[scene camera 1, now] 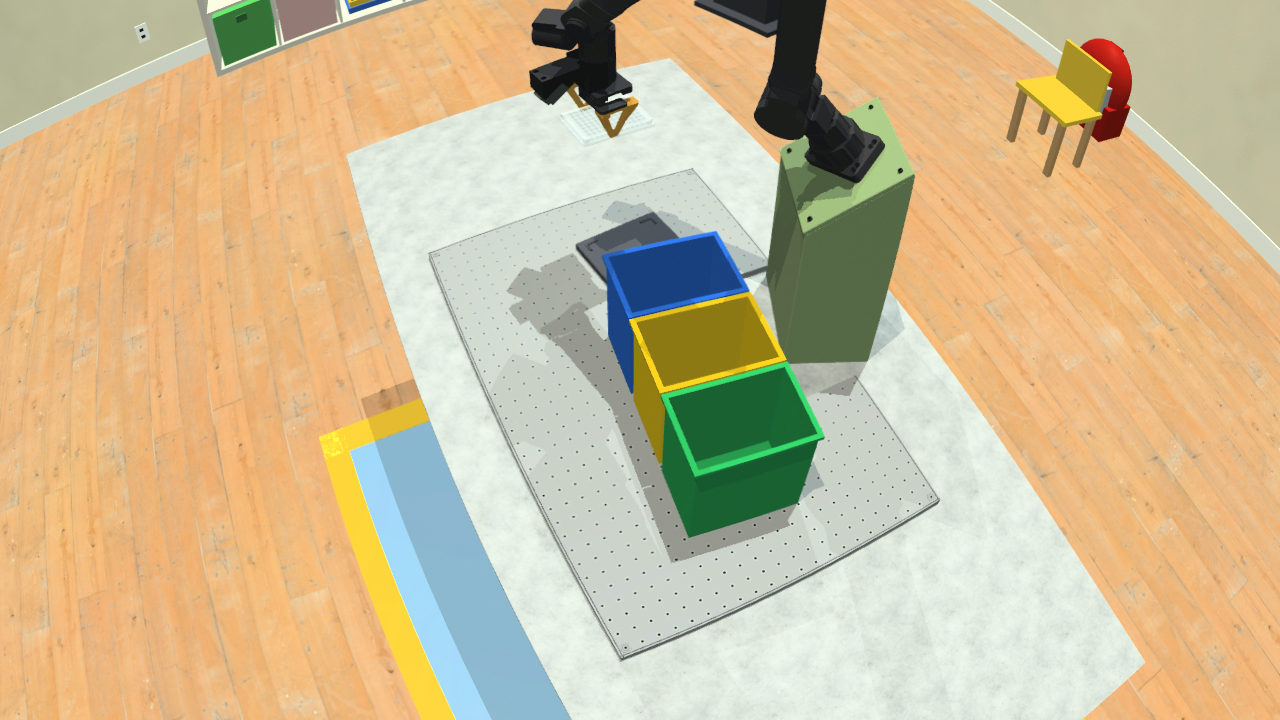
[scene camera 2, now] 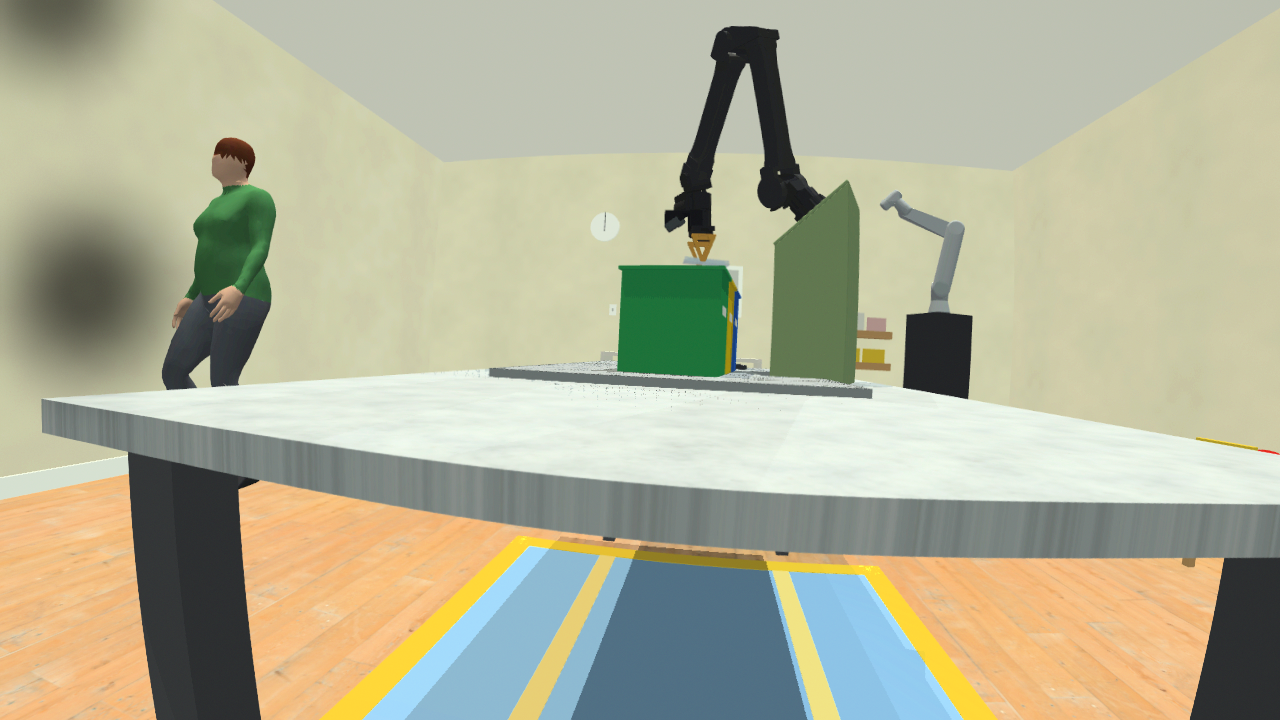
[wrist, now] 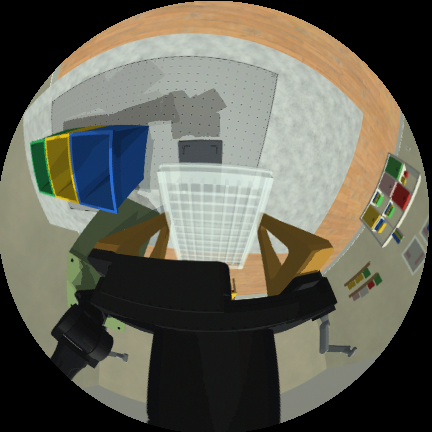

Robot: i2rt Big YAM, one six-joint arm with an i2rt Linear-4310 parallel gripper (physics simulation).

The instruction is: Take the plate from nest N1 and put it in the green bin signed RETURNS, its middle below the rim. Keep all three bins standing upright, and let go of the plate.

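Frame: origin at the arm's base, x right, y ahead, z up, level; centimetres.
Seen in the pictures: gripper, fingertip midpoint: [scene camera 1: 599, 123] [scene camera 2: 701, 263] [wrist: 213, 216]; arm's base, origin of the base link: [scene camera 1: 847, 153] [scene camera 2: 822, 222].
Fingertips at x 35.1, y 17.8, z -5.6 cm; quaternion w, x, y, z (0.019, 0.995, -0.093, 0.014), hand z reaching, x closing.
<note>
Offsets run from my fingertips to a thing's top centre. Level surfaces: height alone.
My gripper [scene camera 1: 601, 116] [wrist: 213, 216] is shut on the clear, gridded plate {dx -0.3, dy -1.3, dz +1.8 cm} [scene camera 1: 581, 125] [wrist: 215, 200], held level between its orange fingers, high above the table. In the scene camera 2 view the plate [scene camera 2: 696, 261] shows at about the height of the bin rims, behind the green bin. The green bin {dx -47.9, dy +19.2, dz -11.4 cm} [scene camera 1: 747, 492] [scene camera 2: 671, 322] [wrist: 40, 167] stands upright at the near end of the row of bins, far from the gripper. Its sign cannot be read. The dark nest {dx -3.6, dy -4.0, dz -27.9 cm} [scene camera 1: 595, 246] [wrist: 200, 151] beside the blue bin has no plate on it.
The yellow bin {dx -36.0, dy +13.3, dz -11.4 cm} [scene camera 1: 648, 394] [wrist: 61, 167] and blue bin {dx -24.1, dy +7.4, dz -11.4 cm} [scene camera 1: 619, 331] [wrist: 92, 170] stand upright between the gripper and the green bin. The green pedestal [scene camera 1: 832, 277] [scene camera 2: 810, 304] with the arm's base stands beside the row. The bins stand on a perforated board {dz -29.4 cm} [scene camera 1: 572, 537] [wrist: 240, 110].
</note>
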